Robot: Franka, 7 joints.
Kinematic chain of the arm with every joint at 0, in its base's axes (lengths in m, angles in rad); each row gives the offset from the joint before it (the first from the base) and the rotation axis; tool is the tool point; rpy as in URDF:
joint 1: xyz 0 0 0.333 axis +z
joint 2: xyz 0 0 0 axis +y
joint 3: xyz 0 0 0.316 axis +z
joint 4: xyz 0.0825 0 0 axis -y
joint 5: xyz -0.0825 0 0.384 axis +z
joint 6: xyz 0 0 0 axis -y
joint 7: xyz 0.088 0 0 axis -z
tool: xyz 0 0 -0.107 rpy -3.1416 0 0
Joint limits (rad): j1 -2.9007..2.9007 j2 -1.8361..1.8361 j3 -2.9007..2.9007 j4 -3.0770..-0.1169 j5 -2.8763..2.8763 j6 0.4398..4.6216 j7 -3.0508..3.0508
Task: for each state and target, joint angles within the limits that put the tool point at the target. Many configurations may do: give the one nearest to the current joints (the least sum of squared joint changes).
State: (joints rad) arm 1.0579 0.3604 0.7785 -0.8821 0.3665 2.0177 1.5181
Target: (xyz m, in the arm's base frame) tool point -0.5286 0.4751 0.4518
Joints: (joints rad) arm 1.6738 0.7171 0.9392 -1.3695 0.3638 1.9430 1.5181
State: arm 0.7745 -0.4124 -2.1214 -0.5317 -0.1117 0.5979 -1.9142
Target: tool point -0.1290 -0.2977 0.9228
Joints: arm 0.6135 -0.2188 -2.1785 -0.2656 -0.1527 0.5951 -1.9142
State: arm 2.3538 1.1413 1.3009 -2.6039 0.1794 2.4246 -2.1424
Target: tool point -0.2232 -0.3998 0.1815
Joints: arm 2.6667 1.2500 1.2586 -2.4562 0.1794 2.4922 -2.1424
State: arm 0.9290 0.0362 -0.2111 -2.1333 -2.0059 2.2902 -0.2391
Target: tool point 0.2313 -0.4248 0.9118
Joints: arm 0.4187 -0.5365 -0.9043 -1.4550 -2.0480 2.1271 -0.2391
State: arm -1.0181 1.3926 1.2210 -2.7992 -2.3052 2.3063 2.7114
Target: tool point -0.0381 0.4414 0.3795
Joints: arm -0.1129 1.3635 1.7364 -2.5764 -2.3237 2.3647 2.7114
